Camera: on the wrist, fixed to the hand. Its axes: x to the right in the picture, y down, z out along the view.
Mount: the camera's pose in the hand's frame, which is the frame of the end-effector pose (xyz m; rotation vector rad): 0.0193 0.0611 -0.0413 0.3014 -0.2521 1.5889
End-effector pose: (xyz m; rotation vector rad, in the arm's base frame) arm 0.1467 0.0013 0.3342 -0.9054 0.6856 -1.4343
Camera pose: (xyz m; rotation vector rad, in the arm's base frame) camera 0.1447 -0.0272 0.2635 -0.0926 0.6702 0.0243
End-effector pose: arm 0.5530 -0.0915 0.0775 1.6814 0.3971 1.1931
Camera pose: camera 0.5108 -0.0833 0.1405 -2.1283 1.1036 -1.7587
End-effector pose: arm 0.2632 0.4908 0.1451 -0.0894 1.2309 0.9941
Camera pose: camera 0.1914 0.5158 0.1403 1.4000 1.0656 2.0157
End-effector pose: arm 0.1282 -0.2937 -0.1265 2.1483 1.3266 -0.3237
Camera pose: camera 0.1868 -0.2752 -0.0814 2.5533 -0.7703 -0.0897
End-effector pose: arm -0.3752 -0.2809 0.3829 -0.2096 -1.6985 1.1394
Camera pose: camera -0.3727 -0.2124 0.3495 1.3335 1.2656 -2.4203
